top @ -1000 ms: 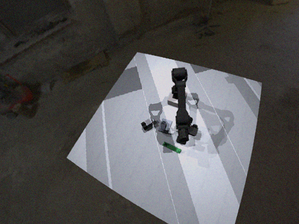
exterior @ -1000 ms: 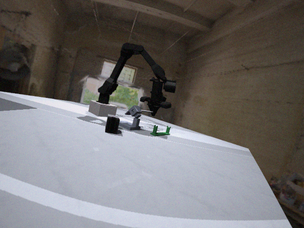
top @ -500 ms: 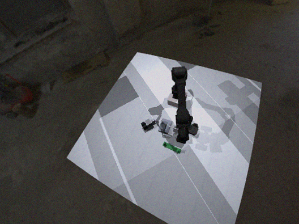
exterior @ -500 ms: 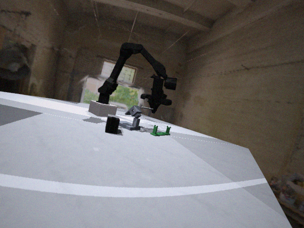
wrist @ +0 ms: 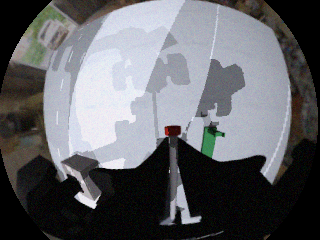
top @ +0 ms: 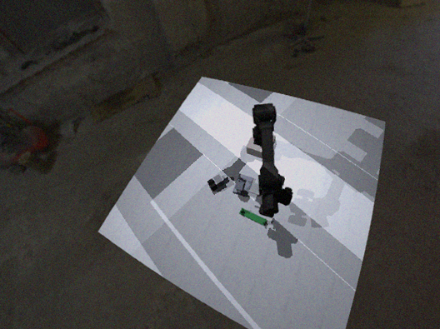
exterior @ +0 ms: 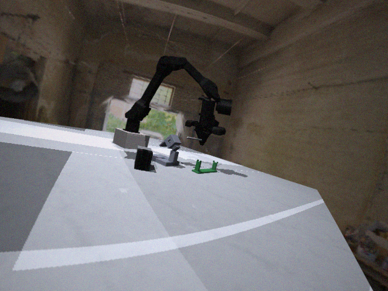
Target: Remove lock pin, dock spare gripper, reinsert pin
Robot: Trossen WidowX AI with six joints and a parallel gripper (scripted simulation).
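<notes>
The green cradle lies 80 mm ahead of my gripper tip, 80 mm to the right of it and 70 mm below it. Round my gripper tip: grey mount (40 mm behind, 180 mm to the right, 40 mm below); then black spare gripper (40 mm behind, 310 mm to the right, 60 mm below).
</notes>
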